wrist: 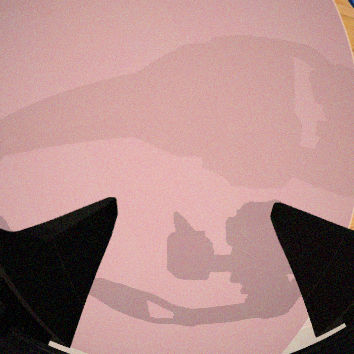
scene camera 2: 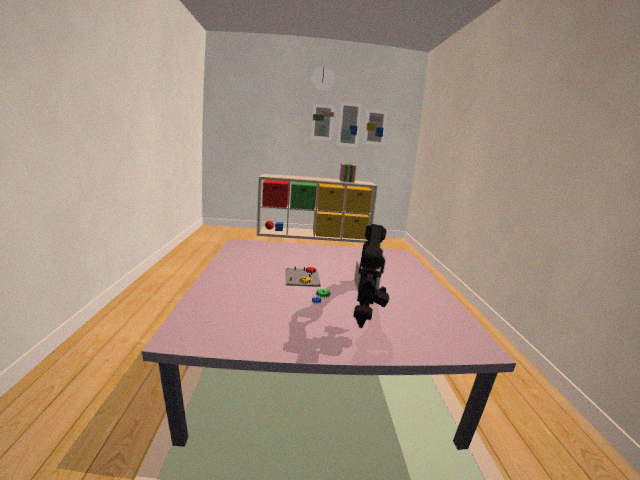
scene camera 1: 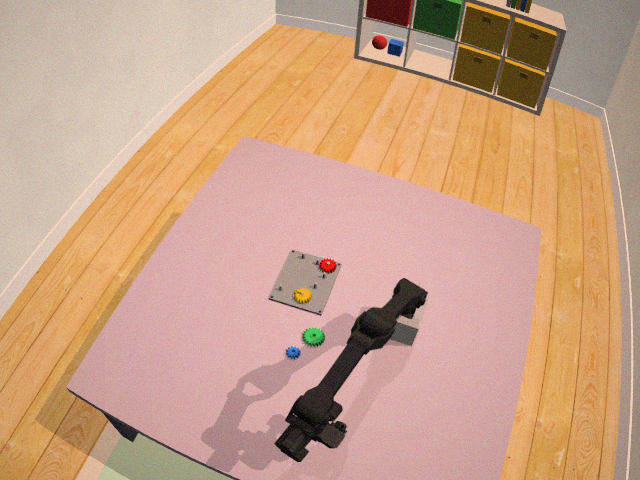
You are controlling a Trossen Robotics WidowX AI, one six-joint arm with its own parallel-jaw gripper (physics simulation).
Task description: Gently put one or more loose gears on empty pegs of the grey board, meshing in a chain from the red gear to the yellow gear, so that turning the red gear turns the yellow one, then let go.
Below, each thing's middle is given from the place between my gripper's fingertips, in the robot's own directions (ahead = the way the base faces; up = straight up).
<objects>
I see the grey board (scene camera 1: 297,273) 51 cm to the right of my hand, 24 cm ahead of it and 6 cm below it.
</objects>
